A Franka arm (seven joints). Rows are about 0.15 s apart.
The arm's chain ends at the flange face. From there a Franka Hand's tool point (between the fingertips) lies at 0.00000 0.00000 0.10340 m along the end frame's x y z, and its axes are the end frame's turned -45 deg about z.
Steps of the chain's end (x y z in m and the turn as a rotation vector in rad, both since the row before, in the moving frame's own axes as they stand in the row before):
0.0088 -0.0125 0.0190 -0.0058 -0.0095 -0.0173
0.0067 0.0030 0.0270 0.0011 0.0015 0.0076
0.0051 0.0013 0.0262 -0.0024 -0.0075 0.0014
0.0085 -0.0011 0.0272 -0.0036 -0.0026 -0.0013
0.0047 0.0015 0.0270 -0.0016 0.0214 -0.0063
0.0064 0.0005 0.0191 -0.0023 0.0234 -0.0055
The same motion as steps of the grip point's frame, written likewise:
0.0139 -0.0029 0.0190 0.0026 -0.0108 -0.0173
0.0028 0.0069 0.0270 -0.0003 0.0018 0.0076
0.0020 0.0042 0.0262 0.0036 -0.0070 0.0014
0.0063 0.0053 0.0272 -0.0007 -0.0044 -0.0013
0.0037 0.0061 0.0270 -0.0163 0.0140 -0.0063
0.0057 0.0068 0.0191 -0.0182 0.0149 -0.0055

